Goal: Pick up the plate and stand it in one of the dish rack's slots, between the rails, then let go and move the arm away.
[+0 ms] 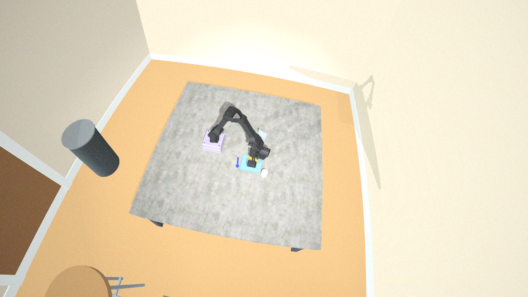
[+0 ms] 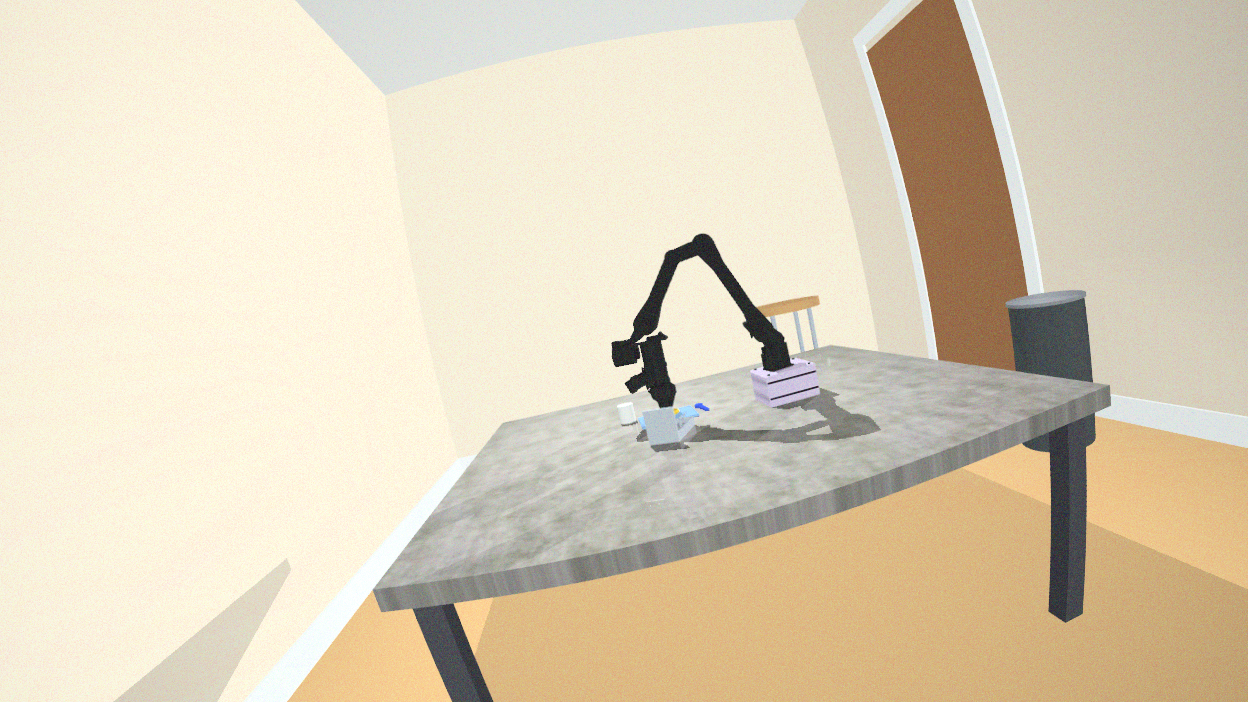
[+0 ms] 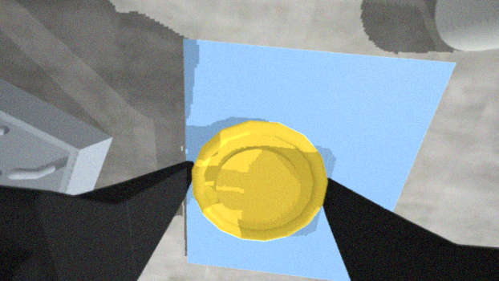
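Now: the grey dish rack 17 cm to the left of my gripper tip, 3 cm ahead of it and 2 cm above it. Round my gripper tip: yellow plate 1 cm above; then blue utensil 11 cm behind, 3 cm to the right; then white cup 11 cm to the right, 8 cm ahead, 2 cm above.
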